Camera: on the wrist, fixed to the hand. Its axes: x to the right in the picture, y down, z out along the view.
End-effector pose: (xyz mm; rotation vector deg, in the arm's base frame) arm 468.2 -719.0 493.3 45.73 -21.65 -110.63
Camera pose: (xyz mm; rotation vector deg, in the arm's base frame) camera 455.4 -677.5 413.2 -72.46 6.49 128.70
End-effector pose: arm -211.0 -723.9 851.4 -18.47 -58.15 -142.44
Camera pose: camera -246.2 -713.8 768.0 -36.08 75.29 98.81
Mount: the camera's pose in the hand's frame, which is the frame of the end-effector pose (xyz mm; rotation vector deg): -2.8 -73.8 -53.4 28.70 4.59 -88.02
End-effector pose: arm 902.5 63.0 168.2 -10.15 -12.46 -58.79
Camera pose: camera 842.7 14.7 119.2 34.31 -31.98 -139.64
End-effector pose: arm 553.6 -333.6 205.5 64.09 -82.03 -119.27
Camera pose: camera 606.3 -333.6 131.1 -98.17 33.60 72.53
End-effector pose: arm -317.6 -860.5 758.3 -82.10 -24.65 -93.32
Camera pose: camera -408.6 -859.7 762.8 28.01 116.37 133.40
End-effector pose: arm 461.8 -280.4 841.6 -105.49 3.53 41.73
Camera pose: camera 511.4 -298.3 915.9 -55.15 -53.27 -24.69
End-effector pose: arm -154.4 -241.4 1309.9 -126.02 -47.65 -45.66
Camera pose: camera -226.1 -238.0 1366.1 -44.12 -135.33 -62.15
